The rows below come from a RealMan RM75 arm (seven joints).
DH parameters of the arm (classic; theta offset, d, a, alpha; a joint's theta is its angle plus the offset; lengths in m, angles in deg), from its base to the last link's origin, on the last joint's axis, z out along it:
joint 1: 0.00 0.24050 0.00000 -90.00
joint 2: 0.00 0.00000 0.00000 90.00
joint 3: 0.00 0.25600 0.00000 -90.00
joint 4: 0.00 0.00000 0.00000 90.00
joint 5: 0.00 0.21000 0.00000 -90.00
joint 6: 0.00 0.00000 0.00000 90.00
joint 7: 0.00 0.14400 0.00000 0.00
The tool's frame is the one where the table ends.
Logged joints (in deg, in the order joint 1, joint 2, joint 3, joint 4, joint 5, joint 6, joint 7), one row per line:
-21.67, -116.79, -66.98, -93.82, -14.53, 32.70, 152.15
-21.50, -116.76, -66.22, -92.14, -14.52, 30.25, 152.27
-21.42, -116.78, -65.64, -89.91, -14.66, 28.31, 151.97
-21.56, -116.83, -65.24, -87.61, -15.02, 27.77, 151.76
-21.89, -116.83, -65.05, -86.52, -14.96, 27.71, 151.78
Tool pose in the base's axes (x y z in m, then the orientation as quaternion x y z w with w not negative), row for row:
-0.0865, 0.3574, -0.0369, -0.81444, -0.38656, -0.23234, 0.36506
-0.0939, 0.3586, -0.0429, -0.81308, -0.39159, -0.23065, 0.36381
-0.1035, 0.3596, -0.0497, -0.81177, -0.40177, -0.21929, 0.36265
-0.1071, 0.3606, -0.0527, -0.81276, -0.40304, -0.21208, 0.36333
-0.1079, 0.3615, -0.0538, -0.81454, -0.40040, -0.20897, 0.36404
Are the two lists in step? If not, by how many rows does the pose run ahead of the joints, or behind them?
The pose runs 1 row ahead of the joints: the pose in row i belongs to the joints in row i + 1.
